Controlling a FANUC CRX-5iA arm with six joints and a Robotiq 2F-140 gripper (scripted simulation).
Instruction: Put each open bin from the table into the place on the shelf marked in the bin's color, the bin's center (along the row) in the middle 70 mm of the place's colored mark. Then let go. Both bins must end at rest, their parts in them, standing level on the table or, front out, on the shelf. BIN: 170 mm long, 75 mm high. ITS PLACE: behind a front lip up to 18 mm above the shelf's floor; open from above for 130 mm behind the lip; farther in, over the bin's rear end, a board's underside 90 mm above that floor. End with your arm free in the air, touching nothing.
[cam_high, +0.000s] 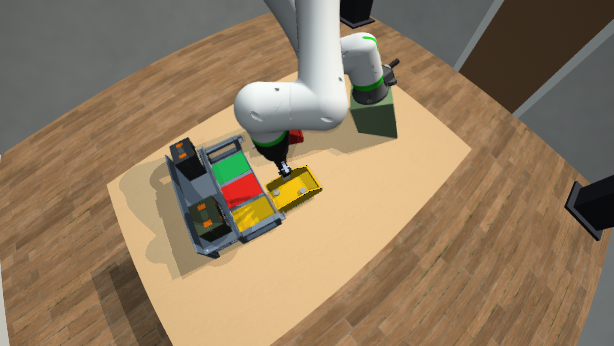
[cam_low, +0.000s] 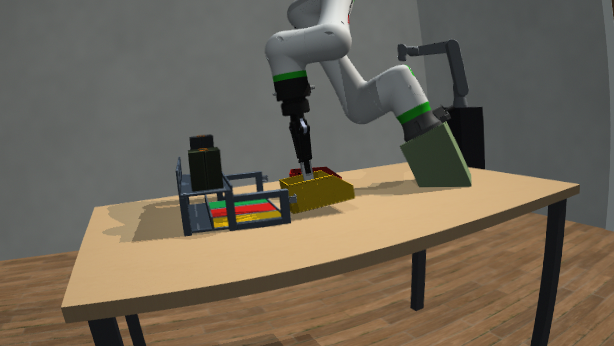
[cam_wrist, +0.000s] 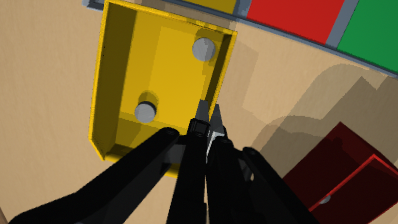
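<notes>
Now: hand 5 cm to the right of the yellow bin and 4 cm above it. From my hand the other things lie so: red bin (11 cm behind, 20 cm to the right, 6 cm below).
</notes>
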